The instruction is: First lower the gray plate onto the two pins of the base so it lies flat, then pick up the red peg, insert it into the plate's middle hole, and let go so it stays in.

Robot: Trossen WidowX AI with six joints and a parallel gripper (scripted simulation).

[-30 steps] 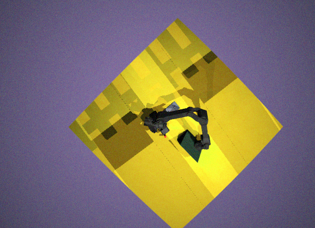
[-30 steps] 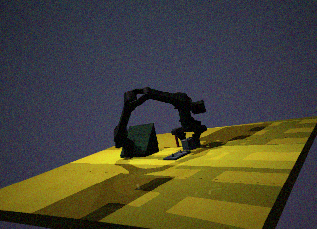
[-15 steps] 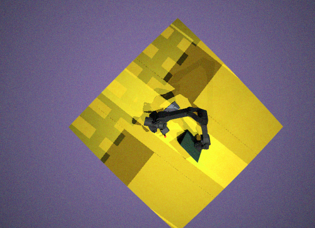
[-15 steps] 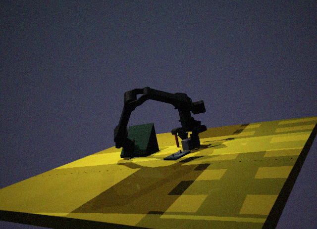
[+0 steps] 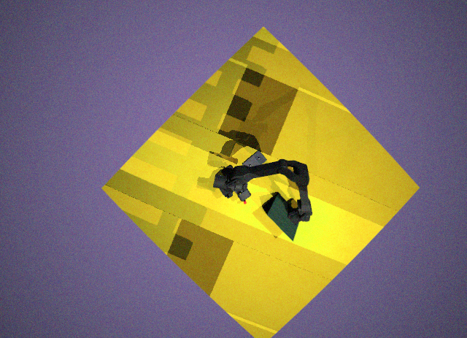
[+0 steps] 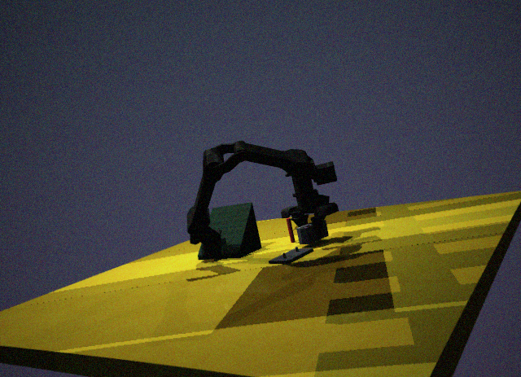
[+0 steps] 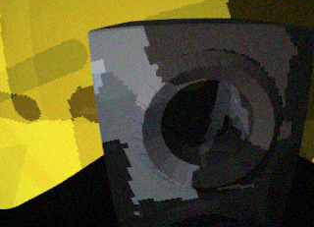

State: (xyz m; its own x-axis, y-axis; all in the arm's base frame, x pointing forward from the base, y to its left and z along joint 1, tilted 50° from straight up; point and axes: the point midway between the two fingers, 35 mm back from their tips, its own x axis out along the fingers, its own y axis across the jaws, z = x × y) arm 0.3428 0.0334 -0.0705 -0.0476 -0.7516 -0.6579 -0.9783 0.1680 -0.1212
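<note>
Right now my gripper tip is 15 cm to the left of the dark base and 1 cm above it. From my gripper tip the other things lie so: red peg: 10 cm behind, 4 cm to the left, 2 cm above; then gray plate: 3 cm above.
</note>
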